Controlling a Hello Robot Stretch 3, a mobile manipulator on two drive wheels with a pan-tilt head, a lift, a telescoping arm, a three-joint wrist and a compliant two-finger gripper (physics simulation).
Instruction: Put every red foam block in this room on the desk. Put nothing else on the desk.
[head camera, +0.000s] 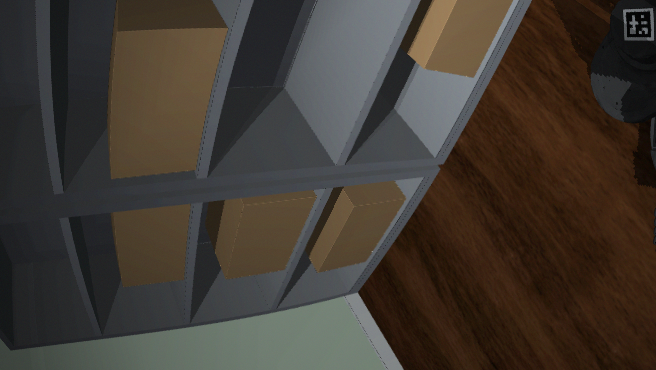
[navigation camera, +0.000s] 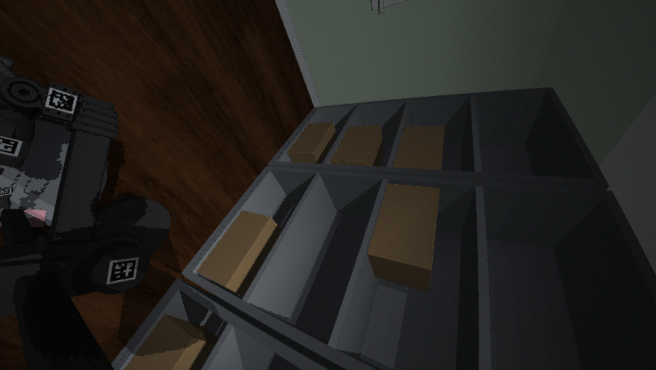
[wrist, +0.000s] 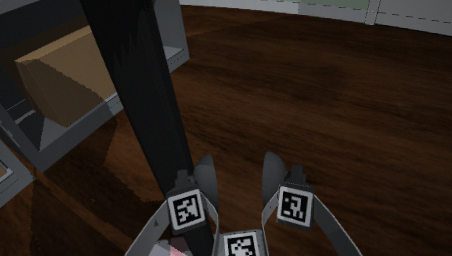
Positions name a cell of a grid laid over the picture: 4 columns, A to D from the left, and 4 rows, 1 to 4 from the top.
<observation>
In view: my gripper (wrist: C3) and a green wall (navigation camera: D1).
</observation>
